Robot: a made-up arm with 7 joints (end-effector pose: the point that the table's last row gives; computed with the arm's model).
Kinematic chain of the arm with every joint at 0, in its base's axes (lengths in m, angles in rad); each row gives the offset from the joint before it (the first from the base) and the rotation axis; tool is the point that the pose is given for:
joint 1: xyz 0 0 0.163 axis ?
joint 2: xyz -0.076 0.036 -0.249 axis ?
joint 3: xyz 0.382 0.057 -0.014 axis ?
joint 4: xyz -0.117 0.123 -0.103 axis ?
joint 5: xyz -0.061 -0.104 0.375 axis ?
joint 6: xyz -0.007 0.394 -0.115 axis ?
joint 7: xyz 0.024 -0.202 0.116 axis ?
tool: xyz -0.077 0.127 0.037
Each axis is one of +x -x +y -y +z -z.
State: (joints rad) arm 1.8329 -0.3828 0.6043 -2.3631 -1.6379 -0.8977 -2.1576
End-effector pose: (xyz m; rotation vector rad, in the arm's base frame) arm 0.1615 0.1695 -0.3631 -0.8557 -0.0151 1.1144
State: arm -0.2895 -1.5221 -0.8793 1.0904 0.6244 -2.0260 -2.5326
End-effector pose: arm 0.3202 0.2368 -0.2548 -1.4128 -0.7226 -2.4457
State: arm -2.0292 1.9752 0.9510 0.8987 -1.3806 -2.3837 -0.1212
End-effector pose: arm 0.3146 -0.4187 0.4859 0.6262 0.1011 2.2057
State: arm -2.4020 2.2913 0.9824 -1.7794 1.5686 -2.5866 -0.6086
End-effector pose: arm 0.1945 0.1616 -0.1686 1.2425 1.9813 -0.8165
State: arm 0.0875 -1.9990 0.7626 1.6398 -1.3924 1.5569 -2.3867
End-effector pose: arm -0.6505 0.2656 -0.2395 -0.0055 -1.2850 0.2019
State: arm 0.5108 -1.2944 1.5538 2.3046 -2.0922 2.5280 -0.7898
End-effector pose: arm -0.0526 -0.5717 -0.5348 1.9811 1.2215 1.0107
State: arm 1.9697 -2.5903 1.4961 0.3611 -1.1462 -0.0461 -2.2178
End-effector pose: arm -0.0501 -0.5183 -0.0157 -0.6652 1.3559 -1.8350
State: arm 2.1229 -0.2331 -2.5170 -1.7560 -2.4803 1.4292 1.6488
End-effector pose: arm -0.4850 0.1566 -0.2315 0.1719 -0.4929 -0.1755
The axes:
joint 1: +z
joint 2: -y
joint 3: -x
joint 4: -x
joint 5: +y
joint 6: -y
joint 7: +x

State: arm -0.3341 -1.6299 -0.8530 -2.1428 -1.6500 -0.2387 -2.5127
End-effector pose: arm -0.3174 0.3188 -0.3666 0.3268 2.9345 -0.9560
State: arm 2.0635 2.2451 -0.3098 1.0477 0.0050 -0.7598 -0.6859
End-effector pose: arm -0.4430 -0.5015 0.0485 0.5879 -0.9860 0.5729
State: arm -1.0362 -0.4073 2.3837 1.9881 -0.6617 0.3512 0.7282
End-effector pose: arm -0.4070 -0.2064 -0.0989 1.5314 -2.1091 -1.6081
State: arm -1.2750 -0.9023 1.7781 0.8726 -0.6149 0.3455 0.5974
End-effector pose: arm -0.1441 0.4184 -0.4461 -0.5532 1.0104 0.7814
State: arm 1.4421 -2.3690 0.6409 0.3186 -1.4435 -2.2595 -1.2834
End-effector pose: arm -0.5832 -0.2584 -0.2316 1.1909 -0.4975 -1.0167
